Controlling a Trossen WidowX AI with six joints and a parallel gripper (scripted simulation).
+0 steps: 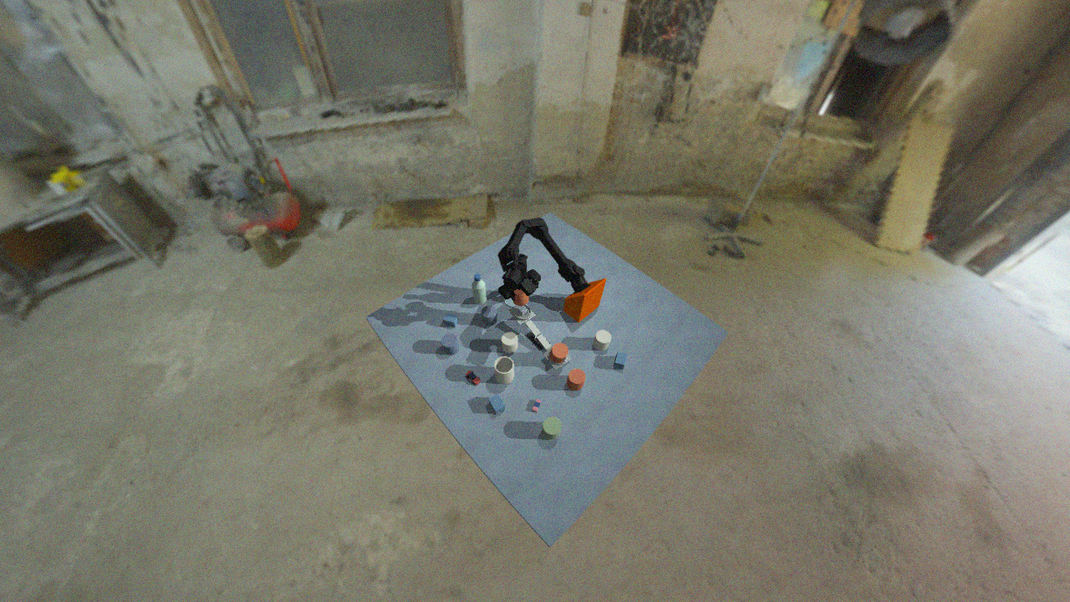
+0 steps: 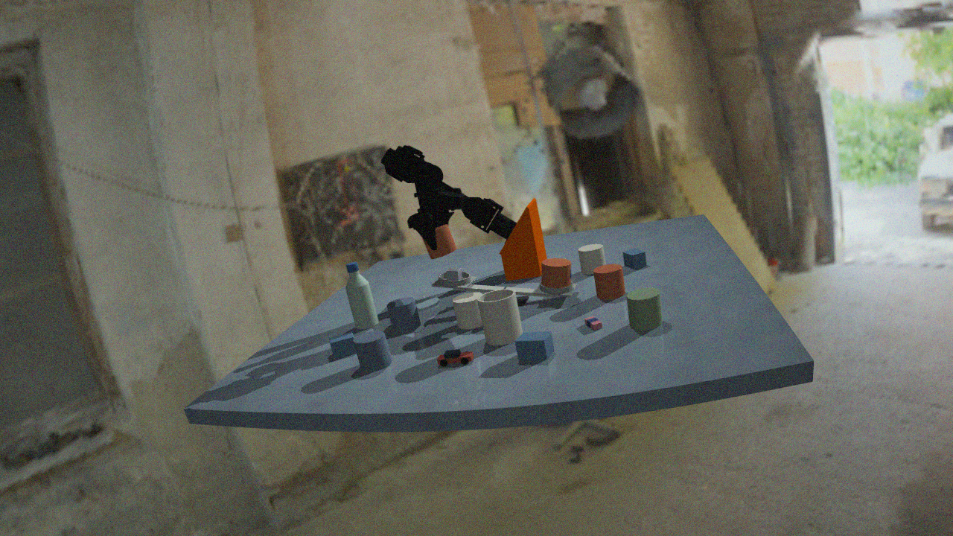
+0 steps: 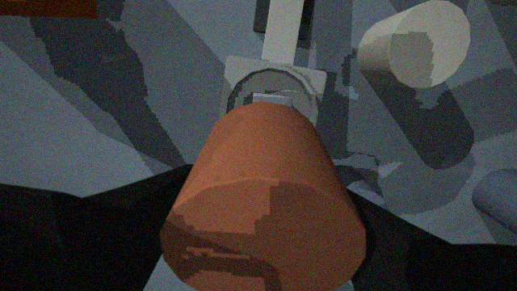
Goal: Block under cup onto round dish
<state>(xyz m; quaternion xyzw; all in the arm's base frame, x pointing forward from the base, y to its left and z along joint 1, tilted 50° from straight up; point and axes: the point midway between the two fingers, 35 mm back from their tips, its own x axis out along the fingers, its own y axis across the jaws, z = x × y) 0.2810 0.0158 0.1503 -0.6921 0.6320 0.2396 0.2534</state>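
Now: the round dish 50 mm behind my gripper tip, 110 mm to the right of it and 160 mm below it. Round my gripper tip: cream mug 230 mm ahead, 200 mm to the left, 120 mm below.
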